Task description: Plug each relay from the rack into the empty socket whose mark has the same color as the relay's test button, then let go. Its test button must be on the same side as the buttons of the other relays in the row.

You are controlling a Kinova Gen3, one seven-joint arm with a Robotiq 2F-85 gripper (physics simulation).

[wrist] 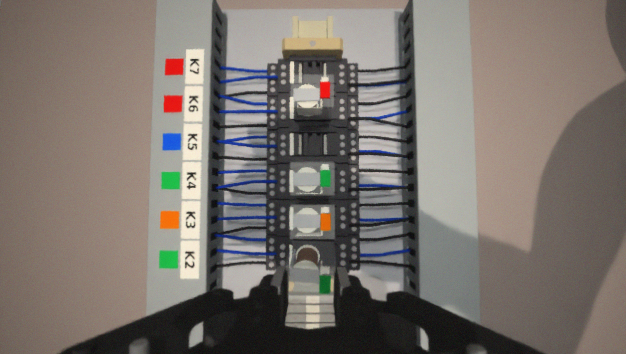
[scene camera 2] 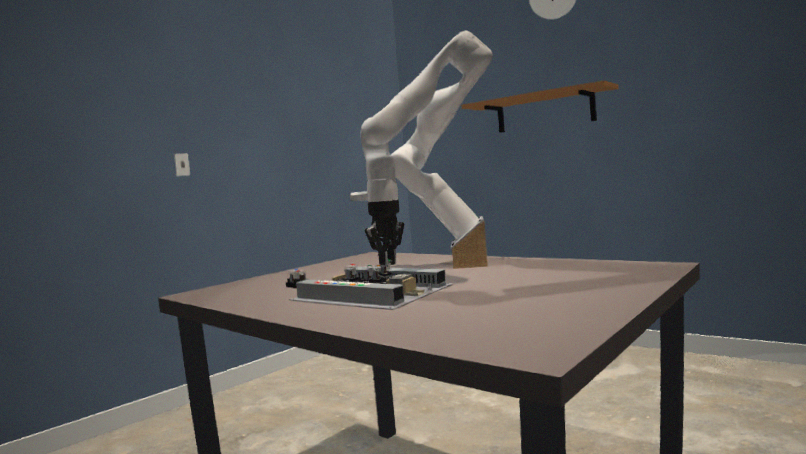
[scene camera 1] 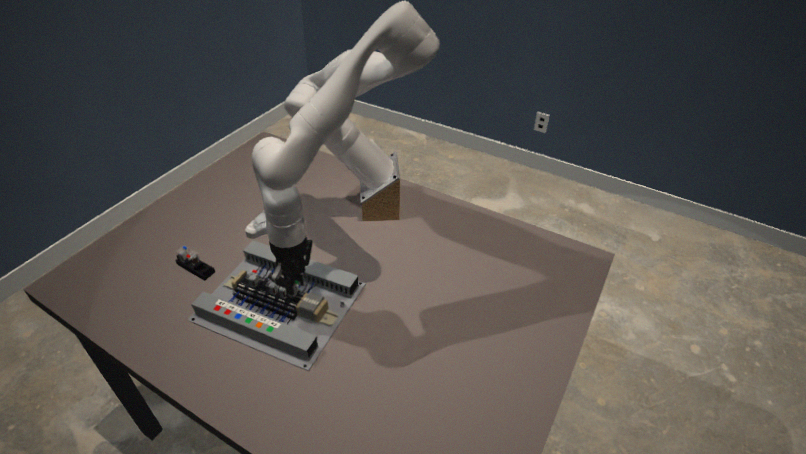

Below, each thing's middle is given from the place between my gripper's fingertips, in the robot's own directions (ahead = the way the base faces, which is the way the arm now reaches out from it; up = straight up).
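There's a grey panel plate [scene camera 1: 323, 331] that's 6 cm to the right of my hand, 1 cm behind it, and 7 cm below it.
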